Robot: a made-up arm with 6 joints.
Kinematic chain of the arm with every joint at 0, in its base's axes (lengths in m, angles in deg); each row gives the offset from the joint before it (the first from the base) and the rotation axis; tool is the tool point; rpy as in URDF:
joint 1: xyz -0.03 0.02 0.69 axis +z
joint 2: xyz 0.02 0.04 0 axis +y
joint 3: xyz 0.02 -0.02 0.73 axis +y
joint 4: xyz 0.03 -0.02 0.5 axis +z
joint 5: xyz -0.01 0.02 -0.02 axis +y
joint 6: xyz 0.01 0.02 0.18 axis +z
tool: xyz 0 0.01 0.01 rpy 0 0 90
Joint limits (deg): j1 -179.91..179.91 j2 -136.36..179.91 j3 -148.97..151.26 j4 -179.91..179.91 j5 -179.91..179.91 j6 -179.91..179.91
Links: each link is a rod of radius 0.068 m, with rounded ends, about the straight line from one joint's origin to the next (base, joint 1, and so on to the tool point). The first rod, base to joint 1, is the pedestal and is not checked.
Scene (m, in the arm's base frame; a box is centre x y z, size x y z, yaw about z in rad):
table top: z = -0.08
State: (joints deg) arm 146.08 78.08 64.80 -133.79 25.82 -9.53
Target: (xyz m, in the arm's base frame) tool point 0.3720 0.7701 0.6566
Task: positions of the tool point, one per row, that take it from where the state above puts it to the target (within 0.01 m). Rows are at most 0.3 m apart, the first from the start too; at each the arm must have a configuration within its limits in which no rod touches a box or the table.
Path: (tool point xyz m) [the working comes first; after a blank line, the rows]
Joints at the target: 70.66 44.49 106.47 -123.10 41.11 -10.12
Straight joint move there: clear.

1: -0.7088 0.8813 0.3663
2: -0.4810 0.9800 0.4300
3: -0.2416 1.0154 0.4913
4: -0.0087 0.9879 0.5500
5: 0.2007 0.9028 0.6052
6: 0.3720 0.7701 0.6567

